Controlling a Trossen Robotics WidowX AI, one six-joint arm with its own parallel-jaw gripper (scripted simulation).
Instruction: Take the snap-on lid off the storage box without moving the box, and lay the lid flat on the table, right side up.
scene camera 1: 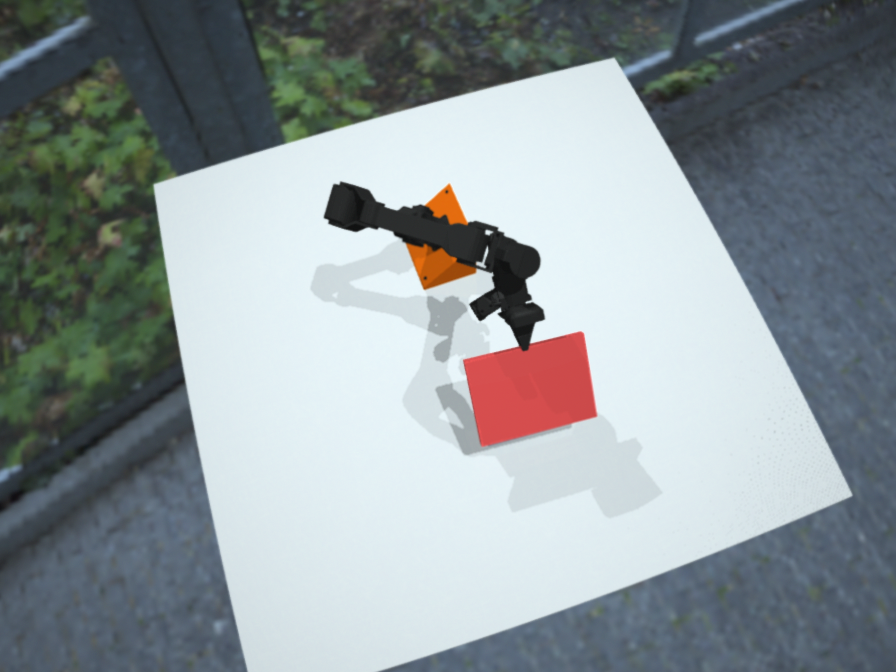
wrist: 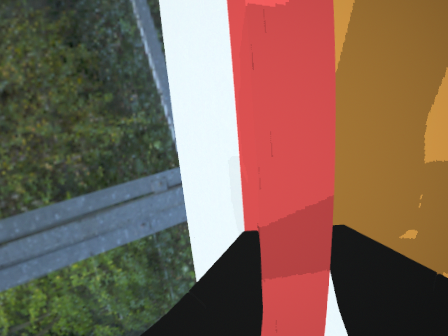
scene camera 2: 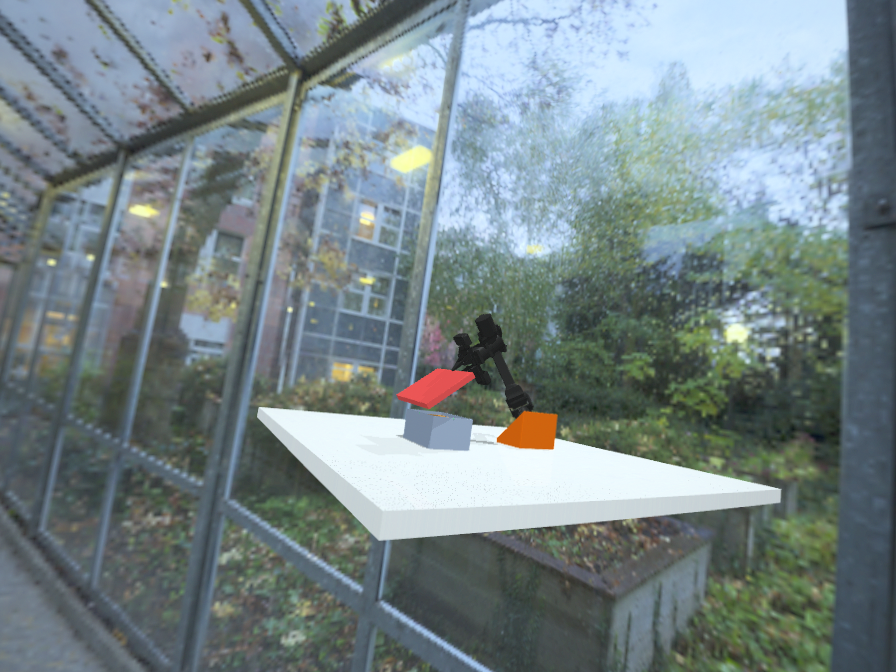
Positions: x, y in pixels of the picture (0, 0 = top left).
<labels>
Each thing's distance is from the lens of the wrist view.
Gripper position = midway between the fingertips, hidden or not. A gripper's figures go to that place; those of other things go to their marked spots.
my gripper (wrist: 293, 243): 10 cm
red lid (wrist: 283, 66): 8 cm
</labels>
